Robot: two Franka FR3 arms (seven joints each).
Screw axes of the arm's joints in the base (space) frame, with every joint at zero. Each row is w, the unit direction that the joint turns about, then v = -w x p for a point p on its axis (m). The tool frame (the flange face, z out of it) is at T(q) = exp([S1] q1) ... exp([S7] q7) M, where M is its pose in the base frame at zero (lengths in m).
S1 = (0, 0, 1, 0, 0, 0)
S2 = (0, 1, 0, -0.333, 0, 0)
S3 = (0, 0, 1, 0, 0, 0)
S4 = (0, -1, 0, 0.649, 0, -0.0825)
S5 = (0, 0, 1, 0, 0, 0)
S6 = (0, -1, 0, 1.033, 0, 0)
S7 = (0, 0, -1, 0, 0.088, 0)
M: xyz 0.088 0 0.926 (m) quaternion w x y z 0 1 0 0
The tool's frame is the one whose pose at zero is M.
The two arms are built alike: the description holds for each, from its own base.
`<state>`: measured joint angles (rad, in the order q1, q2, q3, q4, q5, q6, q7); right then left.
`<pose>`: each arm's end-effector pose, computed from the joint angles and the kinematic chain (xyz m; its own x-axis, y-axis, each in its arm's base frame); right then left.
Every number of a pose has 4 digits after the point.
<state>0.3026 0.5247 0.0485 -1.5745 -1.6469 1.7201 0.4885 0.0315 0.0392 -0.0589 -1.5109 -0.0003 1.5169 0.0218</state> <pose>0.6862 0.1464 0.3951 0.8705 0.4906 -0.0402 0.0516 -0.0099 0.9986 0.5612 -0.0147 0.6261 0.9982 -0.0492 -0.0331 -0.0491 -0.9988 0.0033</pose>
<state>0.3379 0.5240 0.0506 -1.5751 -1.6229 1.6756 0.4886 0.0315 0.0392 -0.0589 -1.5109 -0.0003 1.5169 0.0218</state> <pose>0.6776 0.1657 0.3955 0.8770 0.4789 -0.0384 0.0496 -0.0106 0.9987 0.5612 -0.0147 0.6261 0.9982 -0.0492 -0.0331 -0.0491 -0.9988 0.0033</pose>
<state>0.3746 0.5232 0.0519 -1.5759 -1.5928 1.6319 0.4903 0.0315 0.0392 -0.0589 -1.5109 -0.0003 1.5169 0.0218</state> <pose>0.6677 0.1850 0.3953 0.8842 0.4658 -0.0360 0.0494 -0.0165 0.9986 0.5612 -0.0147 0.6261 0.9982 -0.0492 -0.0331 -0.0491 -0.9988 0.0033</pose>
